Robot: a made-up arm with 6 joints. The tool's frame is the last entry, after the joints.
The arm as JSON. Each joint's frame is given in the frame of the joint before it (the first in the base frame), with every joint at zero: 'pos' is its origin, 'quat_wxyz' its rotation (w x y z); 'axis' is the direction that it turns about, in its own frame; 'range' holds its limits. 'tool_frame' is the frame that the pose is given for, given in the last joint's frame.
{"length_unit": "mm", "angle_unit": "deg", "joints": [
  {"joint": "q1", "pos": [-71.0, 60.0, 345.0], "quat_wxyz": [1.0, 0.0, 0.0, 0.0], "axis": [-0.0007, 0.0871, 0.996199], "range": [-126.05, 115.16]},
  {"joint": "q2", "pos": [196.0, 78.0, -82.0], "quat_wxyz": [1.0, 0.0, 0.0, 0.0], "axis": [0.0, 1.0, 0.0], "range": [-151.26, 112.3]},
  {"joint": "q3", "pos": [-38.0, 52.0, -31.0], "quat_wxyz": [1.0, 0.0, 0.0, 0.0], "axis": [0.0, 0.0, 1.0], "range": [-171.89, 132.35]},
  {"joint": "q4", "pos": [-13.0, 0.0, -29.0], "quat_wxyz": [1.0, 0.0, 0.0, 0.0], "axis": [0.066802, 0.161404, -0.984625], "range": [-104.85, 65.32]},
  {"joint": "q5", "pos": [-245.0, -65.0, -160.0], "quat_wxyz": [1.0, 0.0, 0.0, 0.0], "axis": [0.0, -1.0, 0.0], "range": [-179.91, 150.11]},
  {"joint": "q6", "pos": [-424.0, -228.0, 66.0], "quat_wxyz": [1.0, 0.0, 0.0, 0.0], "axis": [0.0, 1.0, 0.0], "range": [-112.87, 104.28]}
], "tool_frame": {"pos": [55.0, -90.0, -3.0], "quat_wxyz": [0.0, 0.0, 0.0, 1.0]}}
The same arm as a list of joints. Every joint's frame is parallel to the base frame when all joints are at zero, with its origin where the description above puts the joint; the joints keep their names.
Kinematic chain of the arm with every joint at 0, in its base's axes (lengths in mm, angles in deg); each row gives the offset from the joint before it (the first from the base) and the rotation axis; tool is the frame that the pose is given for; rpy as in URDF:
q1: xyz -71 60 345 axis -0.0007 0.0871 0.996199
q2: xyz 196 78 -82 axis +y
q3: xyz -38 52 -31 axis +z
q4: xyz -13 0 -29 axis 0.066802 0.161404 -0.984625
q5: xyz -245 -65 -160 axis -y
q6: xyz -424 -228 66 axis +y
tool: xyz 55 -90 -3 rpy 0 0 180
Joint limits (deg, base to tool): -126.05..115.16 -151.26..112.3 -171.89..132.35 -104.85..65.32 -179.91..150.11 -112.87..104.28

